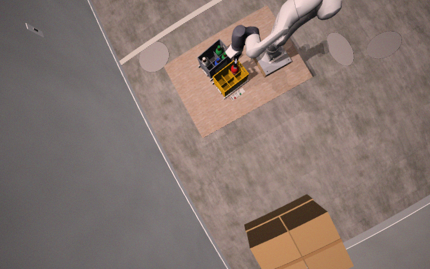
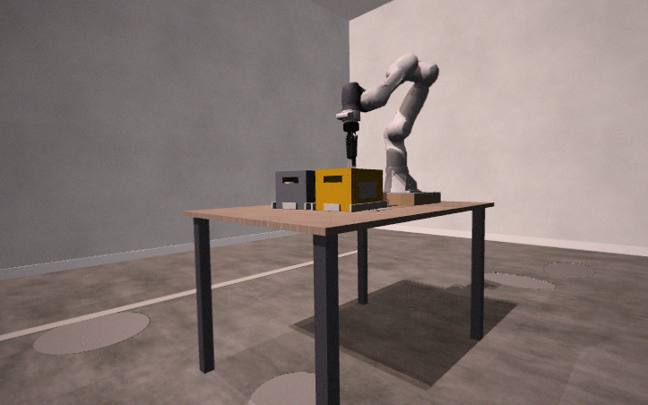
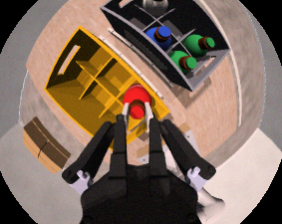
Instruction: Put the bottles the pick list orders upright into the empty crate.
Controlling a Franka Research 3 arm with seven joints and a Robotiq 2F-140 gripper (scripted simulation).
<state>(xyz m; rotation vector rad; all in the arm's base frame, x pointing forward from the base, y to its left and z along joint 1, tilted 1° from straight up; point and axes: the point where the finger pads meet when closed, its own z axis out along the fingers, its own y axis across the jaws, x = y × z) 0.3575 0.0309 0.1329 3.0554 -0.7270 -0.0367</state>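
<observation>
Now: the red bottle 8 cm below my hand. Also, from my hand: blue bottle: 12 cm ahead, 13 cm to the right, 11 cm below; yellow crate: 7 cm ahead, 6 cm to the left, 11 cm below; grey crate: 14 cm ahead, 17 cm to the right, 11 cm below.
</observation>
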